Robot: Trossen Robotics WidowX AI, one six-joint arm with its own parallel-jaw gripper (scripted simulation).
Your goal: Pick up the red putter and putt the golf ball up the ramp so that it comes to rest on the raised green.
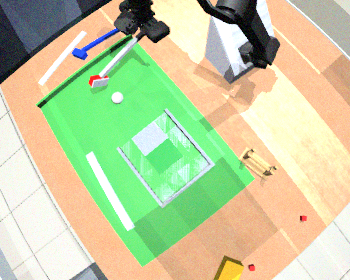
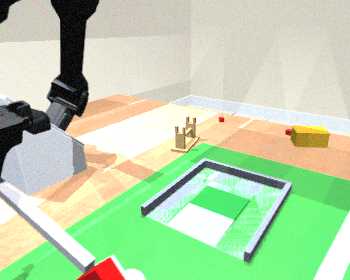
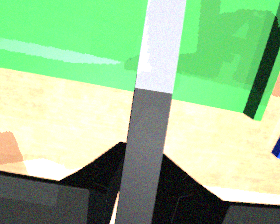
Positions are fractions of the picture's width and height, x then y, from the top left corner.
My gripper (image 3: 0.49,0.68) holds a red putter. Also in view: a yellow block (image 2: 0.86,0.49) and a green mat (image 2: 0.87,0.83).
The green mat also shows in image 1 (image 1: 0.24,0.43) and in image 3 (image 3: 0.37,0.23). Image 3 misses the yellow block: it is out of frame.
